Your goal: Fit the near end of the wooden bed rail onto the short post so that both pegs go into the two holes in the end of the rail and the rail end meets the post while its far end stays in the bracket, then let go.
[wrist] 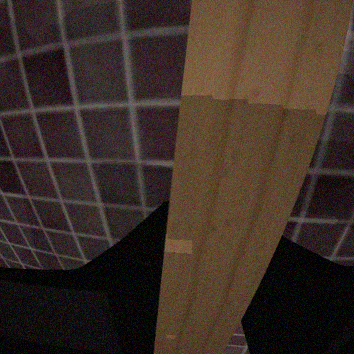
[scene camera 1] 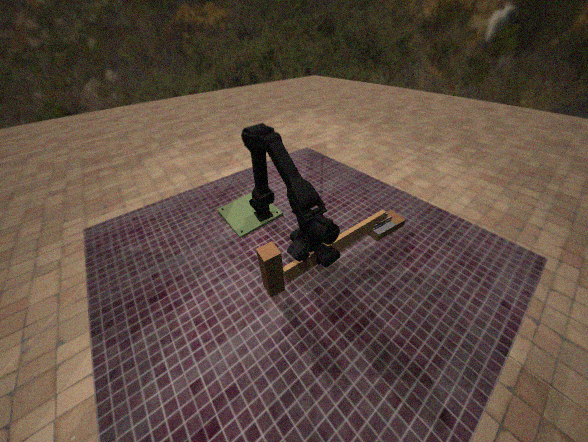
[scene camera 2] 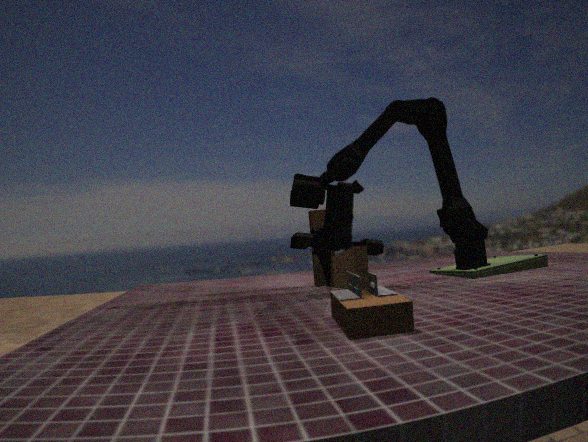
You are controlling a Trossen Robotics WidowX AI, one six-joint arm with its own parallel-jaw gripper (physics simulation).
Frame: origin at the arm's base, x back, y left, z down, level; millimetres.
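Seen in the pictures: gripper, between the fingertips: [scene camera 1: 316, 262]; arm's base, origin of its link: [scene camera 1: 263, 214] [scene camera 2: 473, 267].
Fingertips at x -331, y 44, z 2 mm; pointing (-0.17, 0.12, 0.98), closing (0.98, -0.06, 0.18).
Offsets run from my fingertips to a thing's top centre. "spot": to the spot under its first point. Level surfaces: height alone.
The wooden bed rail [scene camera 1: 354, 236] [scene camera 2: 351, 262] [wrist: 235, 165] runs from beside the short post @[spot: dx -25, dy -175, dz -105 mm] [scene camera 1: 272, 272] [scene camera 2: 317, 220] to the bracket @[dx +1, dy +306, dz -52 mm] [scene camera 1: 386, 228] [scene camera 2: 354, 285]. Its far end sits between the bracket's upright metal plates. Its near end is close to the upright post; the pegs and holes are hidden, and whether the end touches the post cannot be told. My gripper [scene camera 1: 315, 257] [scene camera 2: 330, 265] [wrist: 194, 209] points down and is shut on the rail between its two ends, nearer the post. In the wrist view, dark fingers press against both sides of the rail.
The bracket's wooden block @[spot: dx -16, dy +396, dz -22 mm] [scene camera 1: 398, 218] [scene camera 2: 372, 319] rests on the purple tiled surface @[dz +14 mm] [scene camera 1: 350, 360] [scene camera 2: 175, 370]. The arm's green base plate [scene camera 1: 240, 217] [scene camera 2: 515, 264] lies behind the post in scene camera 1. Beige paving [scene camera 1: 45, 320] surrounds the tiled area.
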